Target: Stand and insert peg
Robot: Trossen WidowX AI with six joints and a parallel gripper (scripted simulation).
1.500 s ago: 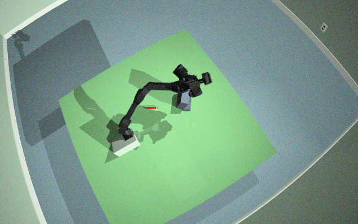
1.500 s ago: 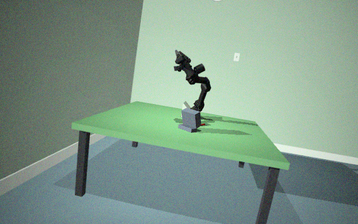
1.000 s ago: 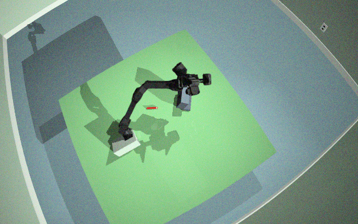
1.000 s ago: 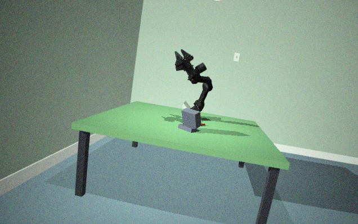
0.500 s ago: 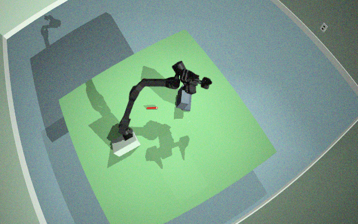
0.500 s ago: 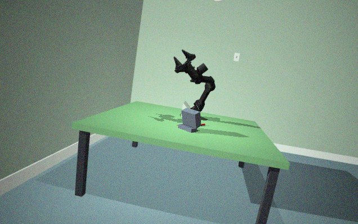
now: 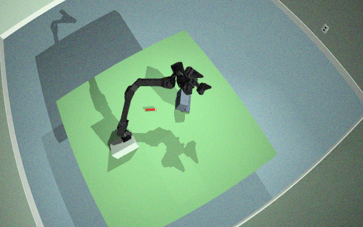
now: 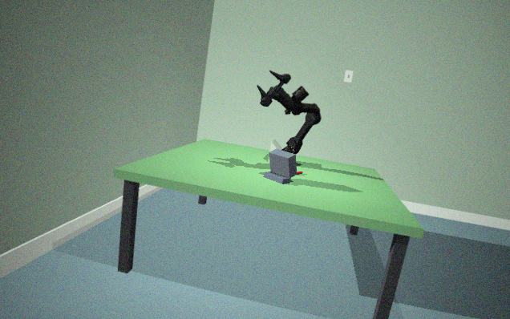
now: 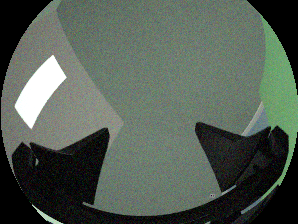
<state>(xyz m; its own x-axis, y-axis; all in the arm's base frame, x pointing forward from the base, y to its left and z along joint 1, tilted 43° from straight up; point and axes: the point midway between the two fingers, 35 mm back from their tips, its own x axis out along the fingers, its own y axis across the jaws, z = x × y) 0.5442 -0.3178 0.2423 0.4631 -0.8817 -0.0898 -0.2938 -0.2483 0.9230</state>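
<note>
Right now the red peg is 48 cm below my gripper tip, 29 cm behind it and 21 cm to the left of it. Also, from my gripper tip: sloped grey panel: 40 cm below, 15 cm to the left, 9 cm behind; panel foot: 47 cm below, 13 cm to the left, 6 cm behind.
</note>
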